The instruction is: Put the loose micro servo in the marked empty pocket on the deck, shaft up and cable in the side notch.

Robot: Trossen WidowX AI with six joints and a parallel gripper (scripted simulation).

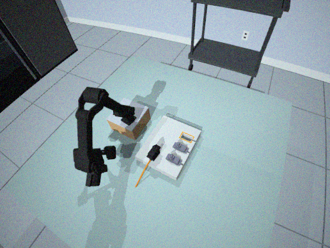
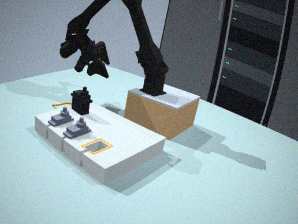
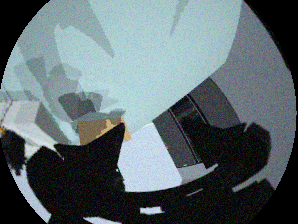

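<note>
My gripper tip is now 230 mm short of the white deck, 260 mm to the right of it and 80 mm above it.
</note>
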